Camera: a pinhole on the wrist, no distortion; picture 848 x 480 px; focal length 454.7 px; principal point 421.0 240.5 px. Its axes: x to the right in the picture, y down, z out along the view. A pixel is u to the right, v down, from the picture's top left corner.
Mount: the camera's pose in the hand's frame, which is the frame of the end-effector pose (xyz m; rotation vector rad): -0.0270 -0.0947 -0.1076 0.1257 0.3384 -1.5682
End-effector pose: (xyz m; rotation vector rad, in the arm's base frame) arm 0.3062 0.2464 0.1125 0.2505 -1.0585 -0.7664
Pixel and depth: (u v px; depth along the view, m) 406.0 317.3 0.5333
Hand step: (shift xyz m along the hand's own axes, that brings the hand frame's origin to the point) 0.1327 -0.2323 0.3908
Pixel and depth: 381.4 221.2 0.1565
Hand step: -0.0126 -0.1272 0.0456
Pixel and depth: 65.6 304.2 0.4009
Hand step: 0.0913 0.0889 0.3554
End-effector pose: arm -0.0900 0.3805 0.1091 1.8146 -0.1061 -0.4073
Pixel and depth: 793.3 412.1 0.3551
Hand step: 0.1430 -0.4751 0.1268
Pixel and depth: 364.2 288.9 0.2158
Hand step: 0.0249 -0.1315 0.1016
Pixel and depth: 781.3 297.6 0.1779
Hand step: 0.0139 -0.2811 0.0172
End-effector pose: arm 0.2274 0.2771 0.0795 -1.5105 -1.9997 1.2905
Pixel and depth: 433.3 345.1 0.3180
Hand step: 0.0869 -0.1949 0.1814
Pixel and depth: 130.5 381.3 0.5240
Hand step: 0.2132 0.0744 0.4640
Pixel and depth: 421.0 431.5 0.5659
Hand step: 0.2827 -0.2575 0.3967
